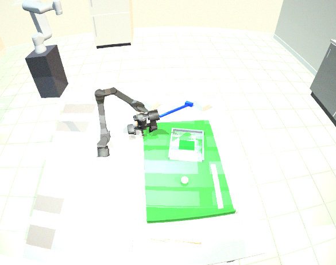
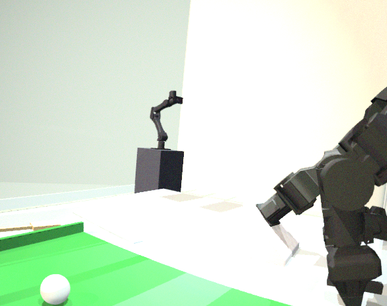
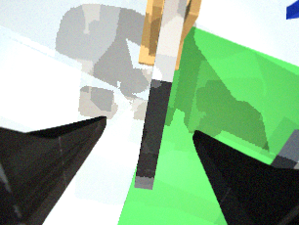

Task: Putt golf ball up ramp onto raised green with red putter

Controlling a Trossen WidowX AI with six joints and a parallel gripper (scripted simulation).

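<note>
Right now the tan rack is 130 mm to the left of my gripper tip and 40 mm behind it. The rest, counted from my gripper tip: white golf ball: 340 mm to the right, 270 mm ahead, 10 mm below; then blue putter: 280 mm to the left, 230 mm ahead, 20 mm below; then green mat: 270 mm ahead, 210 mm to the right, 40 mm below.
</note>
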